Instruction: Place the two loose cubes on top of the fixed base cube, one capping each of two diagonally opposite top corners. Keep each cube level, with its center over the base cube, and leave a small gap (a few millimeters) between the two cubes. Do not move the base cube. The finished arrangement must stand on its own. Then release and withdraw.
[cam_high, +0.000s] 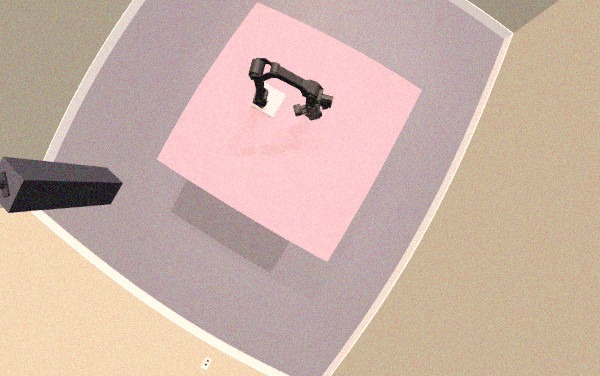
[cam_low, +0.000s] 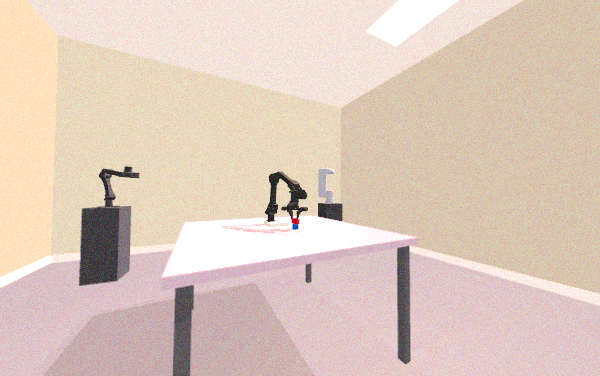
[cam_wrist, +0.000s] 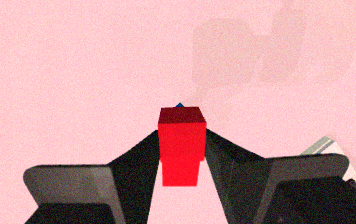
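The blue cube is 50 mm below my gripper tip, 10 mm to the left of it and 10 mm behind it.
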